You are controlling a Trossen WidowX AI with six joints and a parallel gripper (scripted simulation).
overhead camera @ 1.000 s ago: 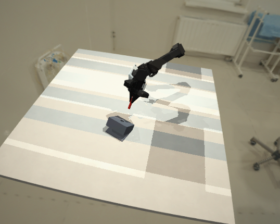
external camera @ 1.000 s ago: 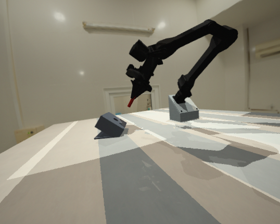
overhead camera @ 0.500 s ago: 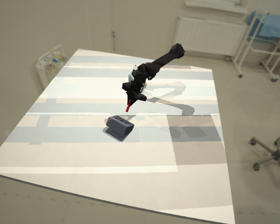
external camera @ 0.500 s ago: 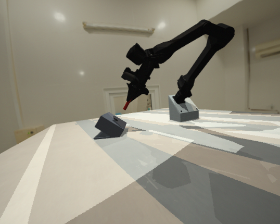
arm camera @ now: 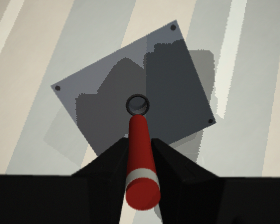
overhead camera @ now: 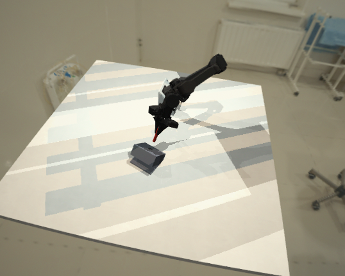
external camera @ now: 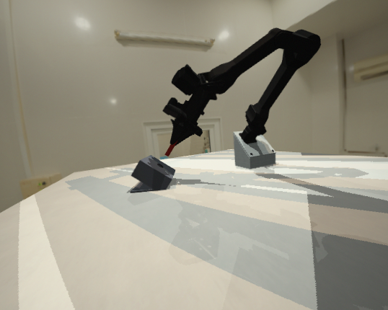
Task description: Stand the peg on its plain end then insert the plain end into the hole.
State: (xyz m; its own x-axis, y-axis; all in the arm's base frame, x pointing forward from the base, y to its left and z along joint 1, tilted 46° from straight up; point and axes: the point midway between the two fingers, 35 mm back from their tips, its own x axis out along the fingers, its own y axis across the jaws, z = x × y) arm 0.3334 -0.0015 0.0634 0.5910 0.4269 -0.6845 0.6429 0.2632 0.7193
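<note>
Right now the dark sloped panel is 60 mm ahead of my gripper tip, 20 mm to the right of it and 90 mm below it. Round my gripper tip: red peg (10 mm behind, 10 mm above).
</note>
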